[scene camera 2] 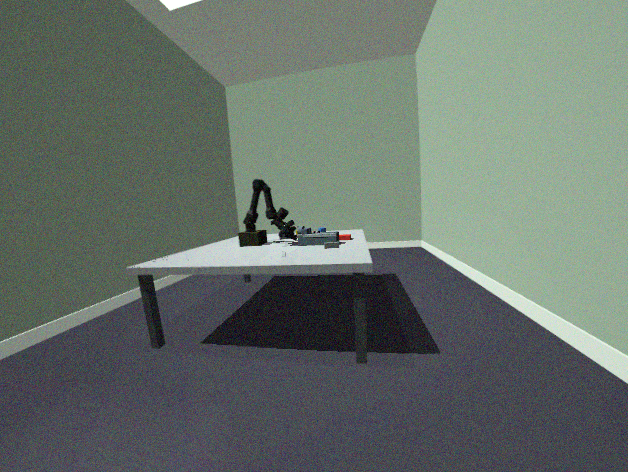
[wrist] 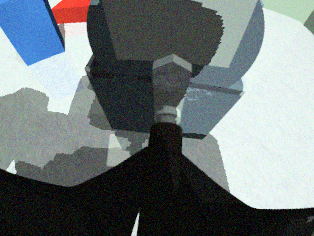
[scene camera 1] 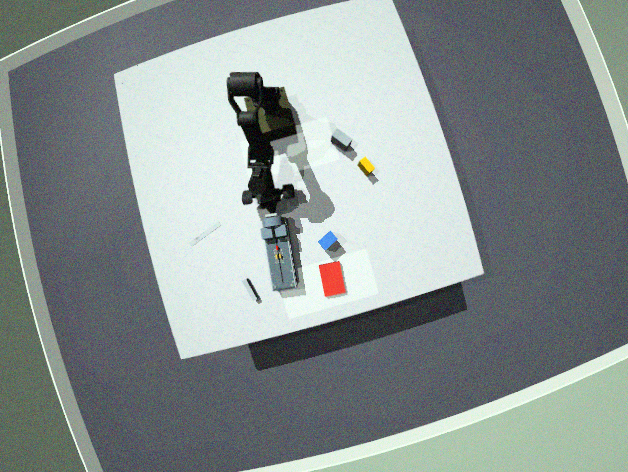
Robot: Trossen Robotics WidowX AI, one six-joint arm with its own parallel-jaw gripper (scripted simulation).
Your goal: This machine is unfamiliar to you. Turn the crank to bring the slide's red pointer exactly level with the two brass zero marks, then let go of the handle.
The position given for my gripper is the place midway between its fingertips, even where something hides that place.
Observation:
I see my gripper (scene camera 1: 272,212).
My gripper is seen too in the wrist view (wrist: 161,155).

